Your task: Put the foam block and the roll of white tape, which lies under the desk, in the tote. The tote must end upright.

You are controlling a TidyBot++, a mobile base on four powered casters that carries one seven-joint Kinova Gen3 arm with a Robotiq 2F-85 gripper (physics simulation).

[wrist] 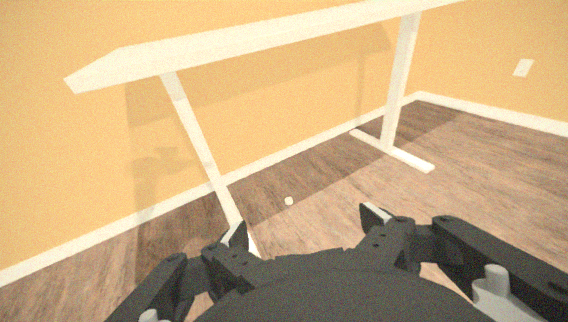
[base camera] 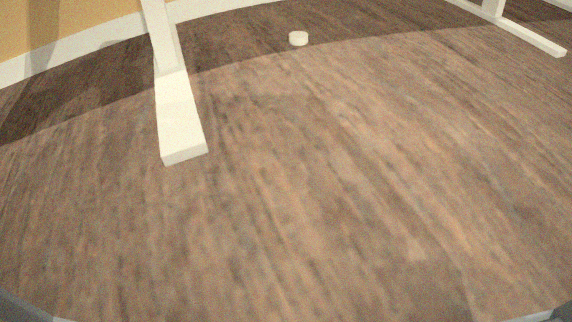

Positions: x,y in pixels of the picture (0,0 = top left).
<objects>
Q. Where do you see a white desk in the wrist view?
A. At 163,57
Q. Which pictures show my gripper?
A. The wrist view only.
</objects>
